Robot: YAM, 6 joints.
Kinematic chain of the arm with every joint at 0, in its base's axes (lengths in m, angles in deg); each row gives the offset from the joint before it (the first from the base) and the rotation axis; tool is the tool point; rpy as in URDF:
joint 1: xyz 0 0 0.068 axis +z
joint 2: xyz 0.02 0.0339 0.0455 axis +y
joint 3: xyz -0.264 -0.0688 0 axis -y
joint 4: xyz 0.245 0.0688 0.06 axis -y
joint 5: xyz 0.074 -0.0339 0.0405 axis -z
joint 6: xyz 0.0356 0 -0.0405 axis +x
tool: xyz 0 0 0 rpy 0 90 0
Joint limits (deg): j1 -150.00..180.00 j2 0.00..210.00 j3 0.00..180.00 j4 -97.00..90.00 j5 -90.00..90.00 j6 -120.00..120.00
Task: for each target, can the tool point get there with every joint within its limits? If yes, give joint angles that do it. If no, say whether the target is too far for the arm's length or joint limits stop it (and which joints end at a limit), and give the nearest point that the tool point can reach.
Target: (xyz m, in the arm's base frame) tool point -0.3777 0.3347 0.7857
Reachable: no: too far | nearest point -0.2889 0.2560 0.6211 | short by 0.203 m
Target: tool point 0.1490 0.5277 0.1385
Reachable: yes | joints 72.56 146.17 97.05 62.21 -26.64 96.89
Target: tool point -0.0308 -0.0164 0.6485
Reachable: yes | joints 143.36 73.90 154.09 -61.02 -62.31 -22.81
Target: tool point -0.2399 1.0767 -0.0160
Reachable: no: too far | nearest point -0.1395 0.6261 0.0392 | short by 0.465 m
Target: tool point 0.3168 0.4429 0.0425
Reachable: yes | joints 51.74 161.78 134.57 -46.42 -45.73 -55.37
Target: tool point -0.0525 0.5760 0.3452
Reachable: yes | joints 93.27 148.38 141.63 43.75 -33.24 59.38
